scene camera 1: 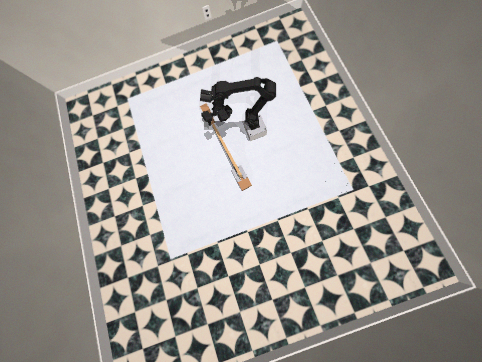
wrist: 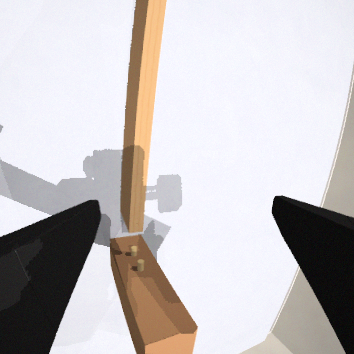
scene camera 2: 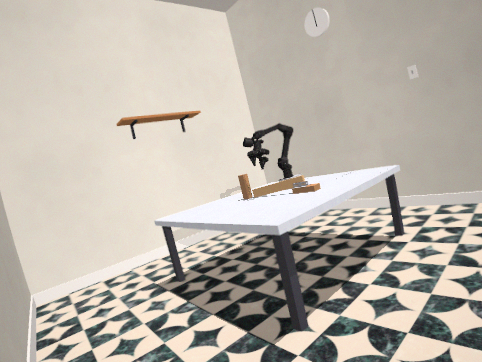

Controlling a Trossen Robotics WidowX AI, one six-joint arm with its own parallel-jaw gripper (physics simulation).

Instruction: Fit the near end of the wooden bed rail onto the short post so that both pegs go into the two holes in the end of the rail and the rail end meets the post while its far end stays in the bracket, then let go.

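Places are measured from the arm's base along level axes (x down, y left, z ahead), in millimetres.
Pixels of known places: gripper, fingertip midpoint: [scene camera 1: 215,123] [wrist: 187,206] [scene camera 2: 258,167]; arm's base, origin of the base link: [scene camera 1: 254,124] [scene camera 2: 288,177].
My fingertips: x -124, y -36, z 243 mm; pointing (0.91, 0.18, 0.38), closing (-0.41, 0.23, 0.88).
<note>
Ahead of a thing's pixels: the offset from my fingertips to its top centre. "pt": to the spot under its first point. Level surfaces: height alone.
The wooden rail [scene camera 1: 227,150] [scene camera 2: 277,187] [wrist: 142,100] slopes down towards the short post, its near end low by the post's foot and its far end at the grey bracket [scene camera 2: 300,184]. The short post {pt dx +24, dy -152, dz +36 mm} [scene camera 1: 204,107] [scene camera 2: 245,186] [wrist: 150,312] stands upright. In the wrist view two pegs, the first peg {pt dx +148, dy -120, dz +32 mm} [wrist: 134,251] and the second peg {pt dx +116, dy -120, dz +31 mm} [wrist: 140,265], stick out of its face, outside the rail. A small gap shows between rail end and post. The holes are hidden. My gripper [scene camera 1: 215,118] [scene camera 2: 258,164] [wrist: 187,206] is open and empty, above the rail's near end and beside the post.
An orange-brown wooden block {dx +168, dy +348, dz -35 mm} [scene camera 1: 243,184] [scene camera 2: 306,188] sits at the bracket end of the rail. All stand on the white table {dx +204 mm} [scene camera 1: 190,215] [scene camera 2: 225,215]. A wooden shelf [scene camera 2: 160,118] hangs on the wall. The arm's shadow falls across the rail's near end.
</note>
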